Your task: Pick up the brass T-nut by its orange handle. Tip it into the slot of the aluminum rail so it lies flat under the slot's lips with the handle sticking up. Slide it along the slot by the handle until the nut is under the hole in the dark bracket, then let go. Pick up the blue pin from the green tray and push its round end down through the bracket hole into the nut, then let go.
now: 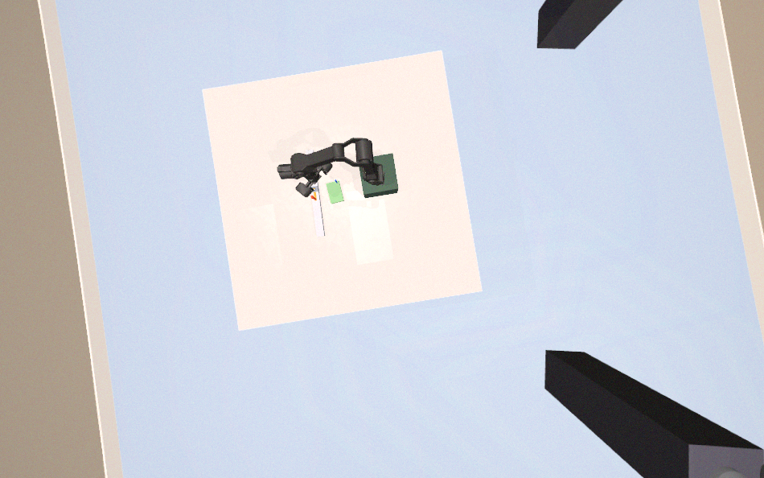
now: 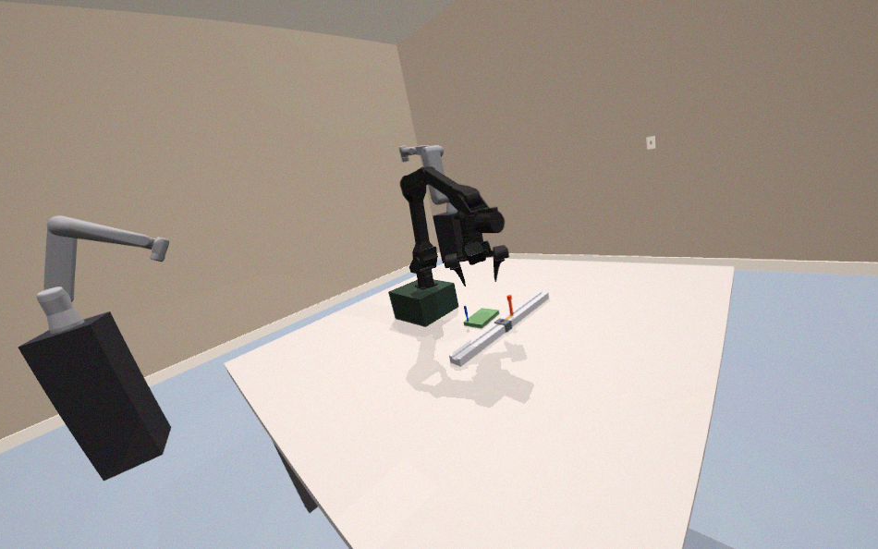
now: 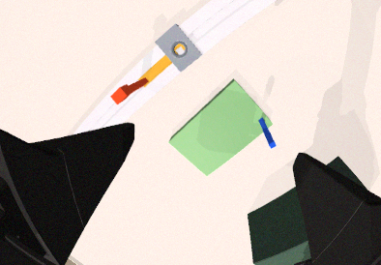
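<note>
Right now the blue pin is 60 mm behind my gripper tip, 30 mm to the right of it and 110 mm below it. Also, from my gripper tip: brass T-nut (50 mm ahead, 30 mm to the left, 90 mm below); aluminum rail (60 mm ahead, 20 mm to the left, 120 mm below); green tray (50 mm behind, 10 mm to the right, 130 mm below).
</note>
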